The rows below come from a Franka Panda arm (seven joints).
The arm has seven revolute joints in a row. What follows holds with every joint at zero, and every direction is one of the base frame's.
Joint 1 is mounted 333.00 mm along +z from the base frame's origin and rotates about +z.
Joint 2 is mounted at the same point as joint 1 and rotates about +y.
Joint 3 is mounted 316.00 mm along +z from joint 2 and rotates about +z.
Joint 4 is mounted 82.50 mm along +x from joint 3 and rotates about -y.
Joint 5 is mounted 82.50 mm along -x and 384.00 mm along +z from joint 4 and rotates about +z.
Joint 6 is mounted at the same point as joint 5 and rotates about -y.
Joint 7 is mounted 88.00 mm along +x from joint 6 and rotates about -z.
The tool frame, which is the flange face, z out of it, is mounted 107.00 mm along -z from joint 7; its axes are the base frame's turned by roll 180.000, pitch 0.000 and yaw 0.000 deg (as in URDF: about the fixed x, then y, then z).
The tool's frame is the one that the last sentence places.
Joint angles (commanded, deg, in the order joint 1, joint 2, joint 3, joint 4, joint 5, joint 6, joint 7), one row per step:
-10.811 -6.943 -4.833 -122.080 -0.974 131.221 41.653
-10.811 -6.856 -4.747 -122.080 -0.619 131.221 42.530
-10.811 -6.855 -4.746 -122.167 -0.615 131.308 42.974
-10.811 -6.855 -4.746 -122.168 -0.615 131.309 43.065
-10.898 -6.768 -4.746 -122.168 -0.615 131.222 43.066
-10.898 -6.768 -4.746 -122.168 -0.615 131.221 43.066
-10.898 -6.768 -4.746 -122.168 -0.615 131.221 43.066
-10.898 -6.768 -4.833 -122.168 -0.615 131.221 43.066
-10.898 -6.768 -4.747 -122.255 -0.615 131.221 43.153
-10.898 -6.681 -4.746 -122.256 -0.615 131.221 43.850
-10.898 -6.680 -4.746 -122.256 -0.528 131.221 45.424
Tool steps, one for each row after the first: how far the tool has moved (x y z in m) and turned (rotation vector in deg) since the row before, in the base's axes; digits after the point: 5 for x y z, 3 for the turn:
0.00049 0.00089 -0.00081 0.549 -0.063 -0.909
-0.00012 0.00005 -0.00059 0.122 -0.032 -0.427
0.00000 0.00000 -0.00001 0.024 -0.007 -0.087
-0.00011 -0.00080 -0.00099 0.040 0.169 -0.088
0.00000 0.00000 0.00000 0.000 0.001 0.000
0.00000 0.00000 0.00000 0.000 0.000 0.000
-0.00023 -0.00081 -0.00001 0.010 -0.002 -0.086
-0.00002 0.00088 -0.00074 0.036 0.079 0.003
0.00023 -0.00003 -0.00083 0.198 0.037 -0.670
0.00001 0.00003 -0.00001 0.485 -0.131 -1.553

